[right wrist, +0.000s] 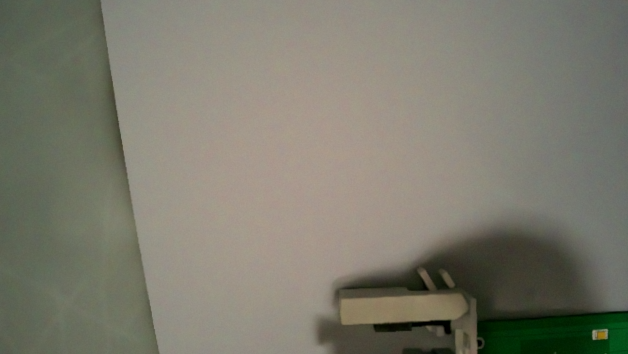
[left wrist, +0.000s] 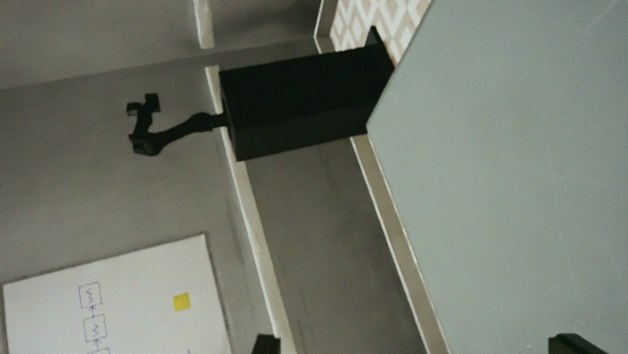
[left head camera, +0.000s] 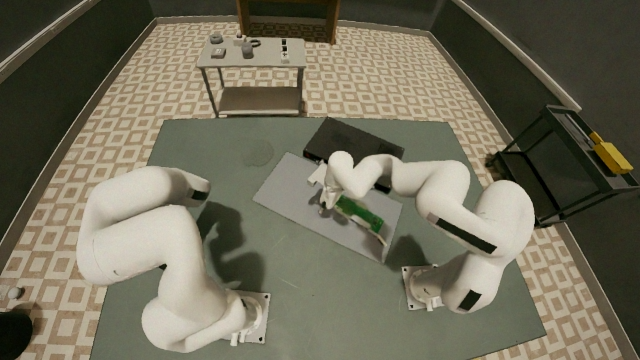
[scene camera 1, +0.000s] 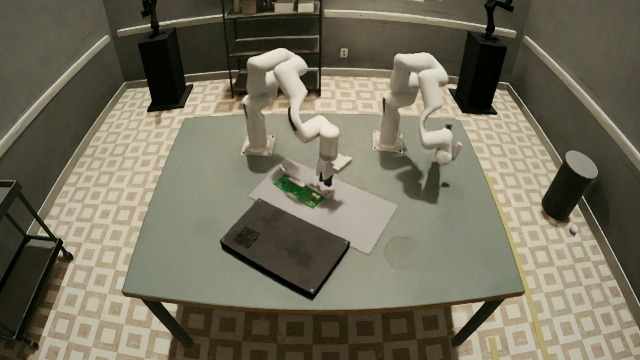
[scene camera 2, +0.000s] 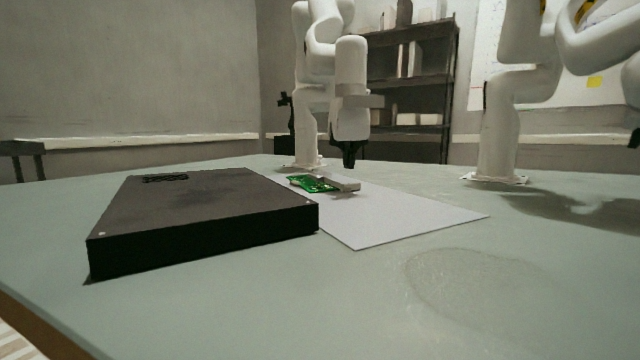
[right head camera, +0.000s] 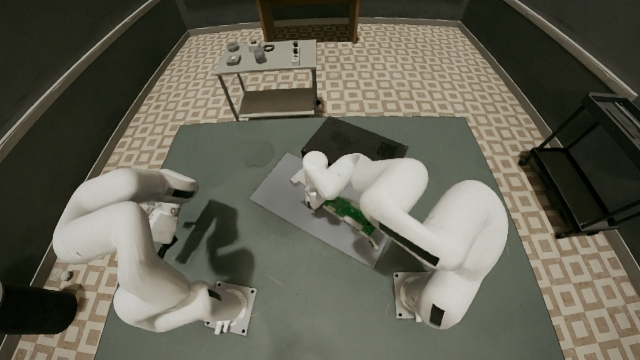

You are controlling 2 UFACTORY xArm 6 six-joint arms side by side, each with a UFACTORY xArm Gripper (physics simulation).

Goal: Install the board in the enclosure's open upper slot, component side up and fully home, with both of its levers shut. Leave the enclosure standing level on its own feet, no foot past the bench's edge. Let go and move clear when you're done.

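Seen in the pictures: right gripper, between the fingertips: (left head camera: 328, 205) (scene camera 1: 327, 185) (scene camera 2: 348, 168) (right head camera: 318, 205); left arm's base, origin of its link: (scene camera 1: 387, 141) (scene camera 2: 493, 177) (right head camera: 230, 307); right arm's base, origin of its link: (left head camera: 423, 286) (scene camera 1: 258, 144) (scene camera 2: 306, 165) (right head camera: 416, 294).
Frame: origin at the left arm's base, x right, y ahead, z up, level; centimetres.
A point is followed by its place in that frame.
Observation:
The green board (left head camera: 369, 219) @[y 39.9, x 45.0, z 0.7 cm] (right head camera: 350, 212) @[y 43.1, x 39.5, z 0.6 cm] (scene camera 1: 295, 190) @[y 42.5, x 40.8, z 0.6 cm] (right wrist: 540, 332) @[y 47.3, x 29.6, z 0.6 cm] lies on the grey mat (left head camera: 287, 180) @[y 55.5, x 8.4, z 0.2 cm] (scene camera 1: 370, 220) @[y 54.5, x 6.6, z 0.2 cm] (scene camera 2: 400, 217) @[y 55.3, x 6.8, z 0.2 cm], component side up. Its near lever (scene camera 2: 350, 186) @[y 43.7, x 24.9, z 1.5 cm] (right wrist: 400, 307) @[y 42.9, x 24.9, z 2.1 cm] sticks outward from the front panel. My right gripper (scene camera 2: 349, 166) @[y 42.0, x 26.5, z 5.8 cm] (scene camera 1: 326, 181) @[y 42.0, x 26.5, z 5.8 cm] points down just above that lever, with its fingertips together and a gap beneath them in scene camera 2. The black enclosure (left head camera: 345, 140) @[y 79.1, x 34.1, z 4.9 cm] (right head camera: 335, 137) @[y 80.1, x 29.4, z 5.0 cm] (scene camera 1: 287, 245) @[y 75.5, x 37.6, z 5.0 cm] (scene camera 2: 200, 202) @[y 80.8, x 28.8, z 4.9 cm] stands flat on the bench; my right arm hides much of its slot side in the head views. My left gripper (left wrist: 420, 345) @[y 9.2, x -27.3, z 17.5 cm] is open and empty, away from the board.
The enclosure stands close beside the mat. My right arm reaches over the board and the enclosure's edge in the head views. A side table (left head camera: 255, 52) (right head camera: 270, 57) stands beyond the bench (left head camera: 200, 137) @[y 76.0, x -39.3, z 0.0 cm] (scene camera 1: 450, 260) @[y 72.1, x -29.1, z 0.0 cm]. A black cart (right head camera: 570, 180) stands on the right in the right head view.

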